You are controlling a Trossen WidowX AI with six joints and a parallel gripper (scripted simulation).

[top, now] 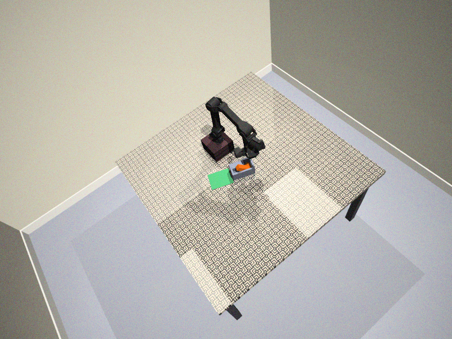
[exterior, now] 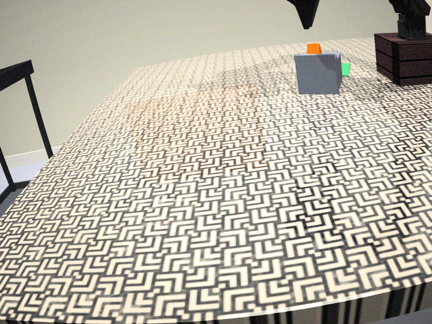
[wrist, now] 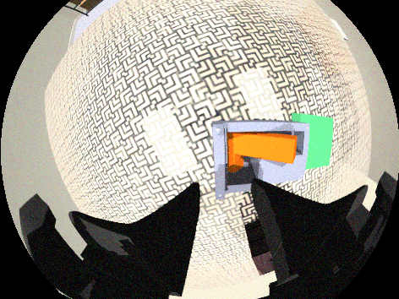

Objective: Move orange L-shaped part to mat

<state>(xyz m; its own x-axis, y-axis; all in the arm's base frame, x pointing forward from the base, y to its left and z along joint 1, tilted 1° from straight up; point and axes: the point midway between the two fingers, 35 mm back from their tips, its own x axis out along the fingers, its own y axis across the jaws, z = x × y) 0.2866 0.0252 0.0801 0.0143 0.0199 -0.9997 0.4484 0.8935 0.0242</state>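
My gripper tip is now 11 cm above the orange L-shaped part, 4 cm to the left of it and 3 cm past it. From my gripper tip the other things lie so: green mat 20 cm to the right, 16 cm below, 11 cm behind.
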